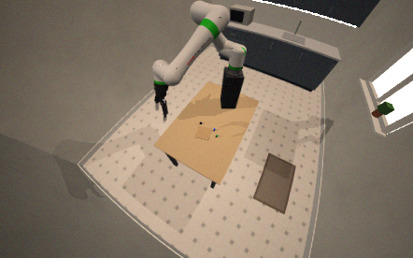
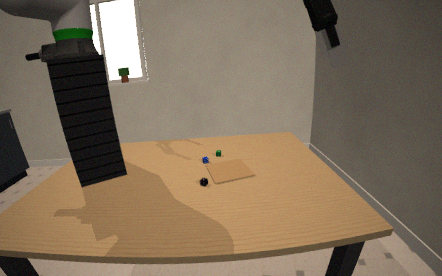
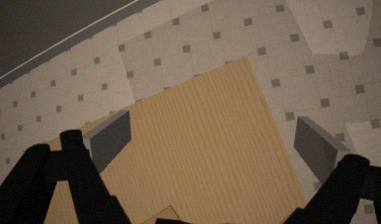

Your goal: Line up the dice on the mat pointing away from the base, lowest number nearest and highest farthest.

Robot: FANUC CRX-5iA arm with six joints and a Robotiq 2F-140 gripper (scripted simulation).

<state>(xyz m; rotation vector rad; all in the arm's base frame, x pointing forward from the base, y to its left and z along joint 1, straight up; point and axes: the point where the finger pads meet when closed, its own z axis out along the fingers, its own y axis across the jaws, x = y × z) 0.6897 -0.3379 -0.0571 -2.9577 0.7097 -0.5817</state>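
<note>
My hand is 28 cm past the black die, 19 cm to the right of it and 37 cm above it. The rest, counted from my hand: blue die (27 cm behind, 35 cm to the left, 37 cm below); green die (22 cm behind, 40 cm to the left, 37 cm below); tan mat (19 cm behind, 27 cm to the left, 37 cm below).
</note>
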